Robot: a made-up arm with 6 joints. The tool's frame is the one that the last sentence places.
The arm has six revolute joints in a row. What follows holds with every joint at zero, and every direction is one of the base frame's.
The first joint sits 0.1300 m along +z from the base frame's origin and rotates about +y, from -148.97 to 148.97 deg.
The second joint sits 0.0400 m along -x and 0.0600 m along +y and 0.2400 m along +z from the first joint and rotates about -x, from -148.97 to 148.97 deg.
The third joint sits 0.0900 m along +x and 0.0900 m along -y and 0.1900 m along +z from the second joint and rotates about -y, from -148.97 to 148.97 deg.
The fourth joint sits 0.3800 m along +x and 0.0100 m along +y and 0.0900 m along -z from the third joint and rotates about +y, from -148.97 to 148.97 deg.
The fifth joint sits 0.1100 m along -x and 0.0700 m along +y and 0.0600 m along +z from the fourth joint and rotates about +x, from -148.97 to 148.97 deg.
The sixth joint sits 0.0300 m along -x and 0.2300 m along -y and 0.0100 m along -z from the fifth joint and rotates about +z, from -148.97 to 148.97 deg.
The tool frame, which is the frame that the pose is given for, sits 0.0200 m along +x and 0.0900 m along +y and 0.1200 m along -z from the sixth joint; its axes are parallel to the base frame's.
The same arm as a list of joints. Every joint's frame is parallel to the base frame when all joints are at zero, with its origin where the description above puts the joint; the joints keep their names.
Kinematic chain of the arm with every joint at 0, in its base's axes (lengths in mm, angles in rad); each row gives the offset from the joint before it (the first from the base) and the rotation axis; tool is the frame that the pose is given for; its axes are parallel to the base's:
joint 1: xyz 0 0 130 axis +y
joint 2: xyz -40 60 240 axis -x
joint 3: xyz 90 -90 190 axis -y
joint 4: xyz 380 10 -90 axis +y
joint 5: xyz -110 70 60 axis +x
joint 6: xyz -30 -230 -10 axis +z
tool: xyz 20 90 -120
Joint limits (rad, base to tool): -2.6..2.6 -2.6..2.6 -2.6..2.6 -2.6..2.6 -2.6..2.6 -2.6..2.6

